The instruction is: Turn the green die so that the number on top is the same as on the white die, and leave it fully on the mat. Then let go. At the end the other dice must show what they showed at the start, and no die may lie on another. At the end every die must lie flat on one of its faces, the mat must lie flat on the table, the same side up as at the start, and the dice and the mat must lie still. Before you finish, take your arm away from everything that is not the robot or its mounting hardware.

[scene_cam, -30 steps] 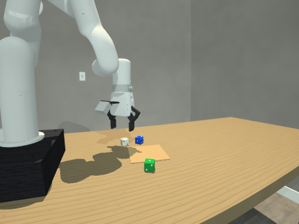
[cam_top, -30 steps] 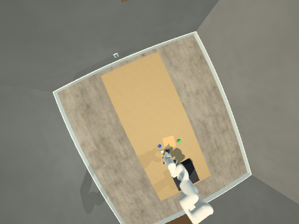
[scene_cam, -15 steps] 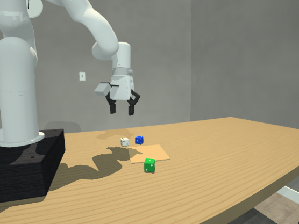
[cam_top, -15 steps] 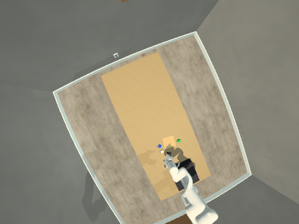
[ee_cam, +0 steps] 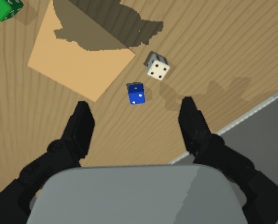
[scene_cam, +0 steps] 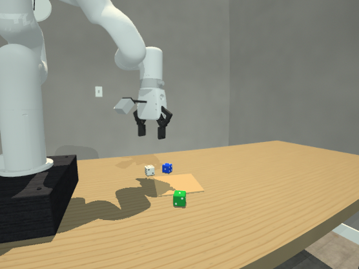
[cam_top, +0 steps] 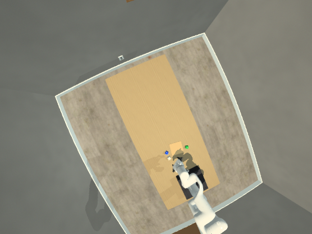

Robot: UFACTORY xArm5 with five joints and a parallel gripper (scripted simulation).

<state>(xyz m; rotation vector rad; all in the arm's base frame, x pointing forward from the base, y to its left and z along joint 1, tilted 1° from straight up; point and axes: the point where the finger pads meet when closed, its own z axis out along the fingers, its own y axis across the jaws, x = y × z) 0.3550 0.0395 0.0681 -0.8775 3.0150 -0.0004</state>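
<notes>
The green die is 190 mm to the right of my hand, 140 mm below it and 20 mm ahead of it. The rest, counted from my hand: blue die 140 mm below, 70 mm ahead, 50 mm to the left; then tan mat 160 mm below, 70 mm to the right, 60 mm ahead; then white die 140 mm below, 50 mm to the left.
</notes>
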